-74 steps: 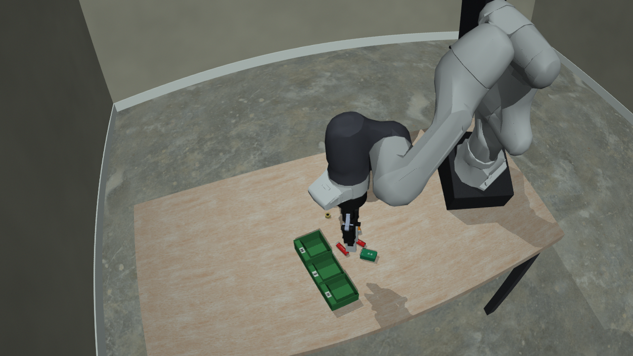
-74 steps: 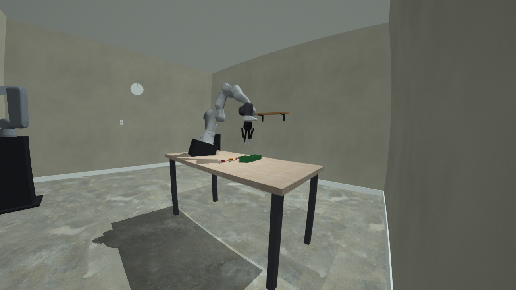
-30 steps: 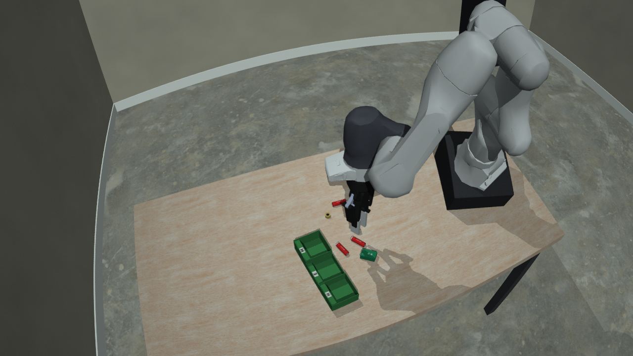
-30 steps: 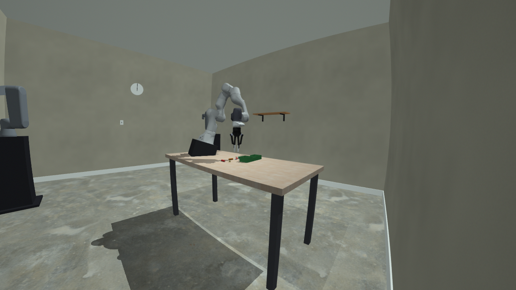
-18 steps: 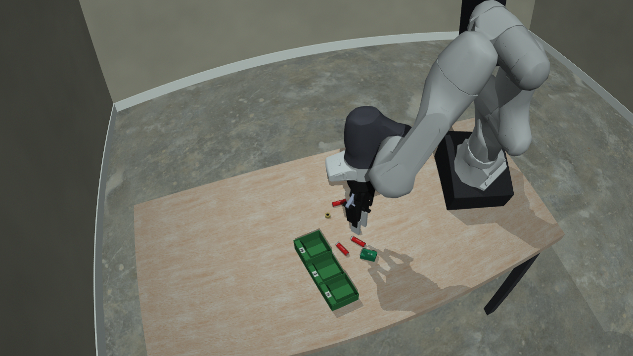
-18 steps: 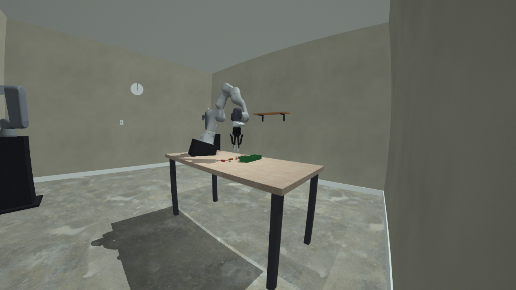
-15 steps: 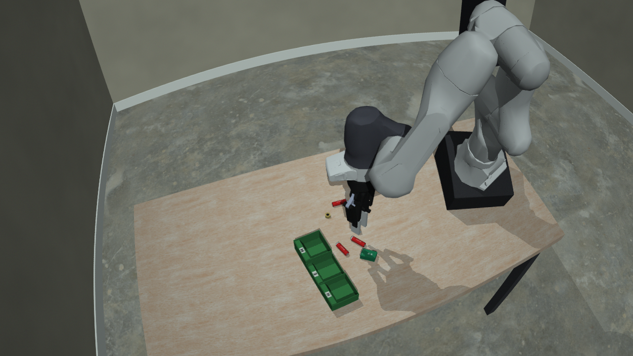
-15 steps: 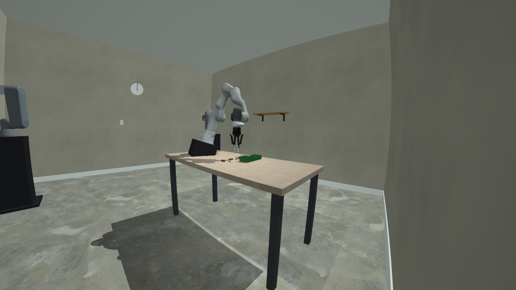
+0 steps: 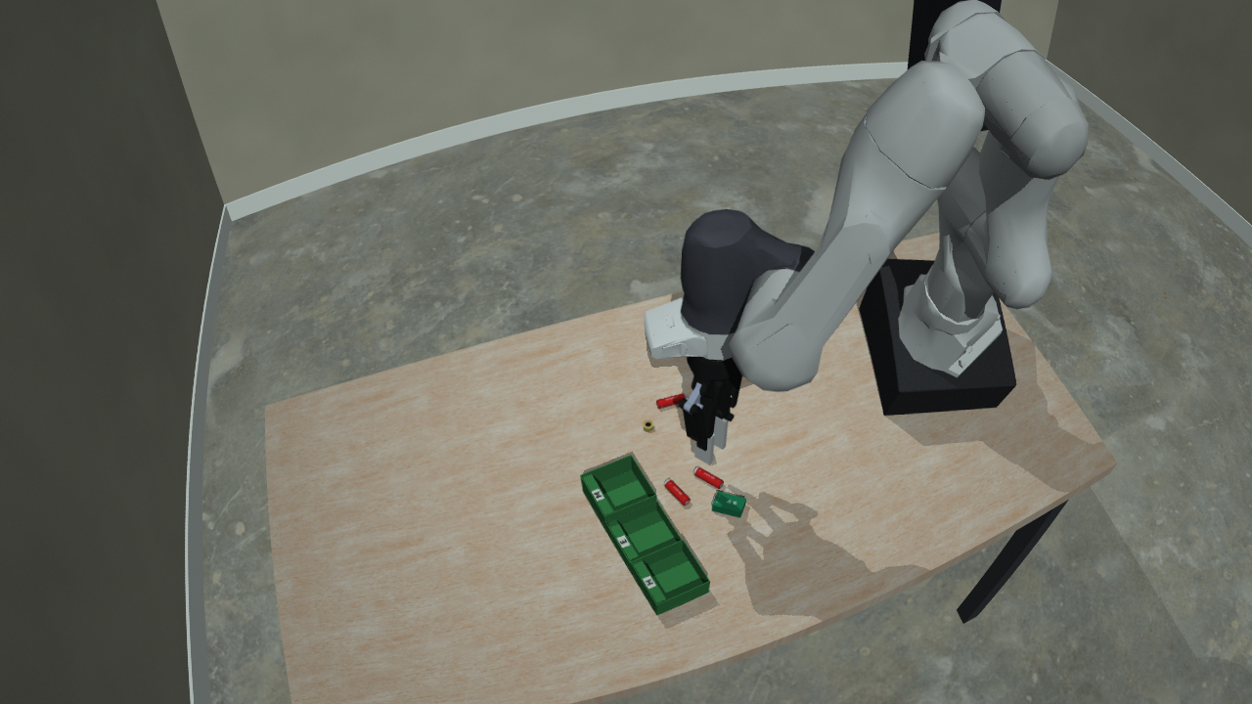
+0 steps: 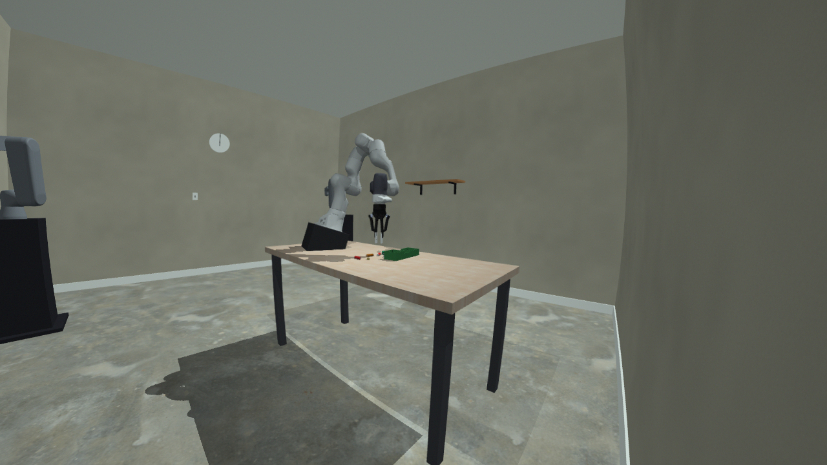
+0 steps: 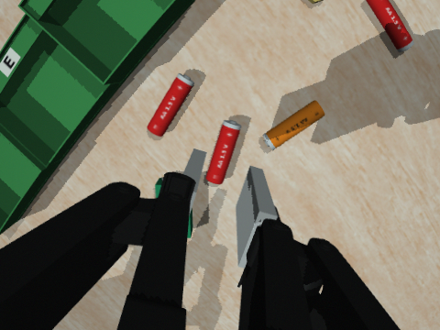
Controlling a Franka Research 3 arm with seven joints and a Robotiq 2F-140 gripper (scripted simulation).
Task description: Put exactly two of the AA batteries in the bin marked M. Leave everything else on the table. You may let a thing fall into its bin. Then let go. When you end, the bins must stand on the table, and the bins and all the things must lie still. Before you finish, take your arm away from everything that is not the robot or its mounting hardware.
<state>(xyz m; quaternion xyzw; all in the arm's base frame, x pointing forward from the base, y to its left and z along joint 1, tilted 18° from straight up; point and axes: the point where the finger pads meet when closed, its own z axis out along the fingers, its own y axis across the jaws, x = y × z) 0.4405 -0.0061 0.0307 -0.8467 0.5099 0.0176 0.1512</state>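
Now: hand 5 cm short of the red AA battery and 10 cm above it. Round my hand: orange battery (2 cm behind, 5 cm to the right, 10 cm below); then small green block battery (5 cm to the left, 10 cm below); then bin marked M (13 cm ahead, 6 cm to the left, 9 cm below).
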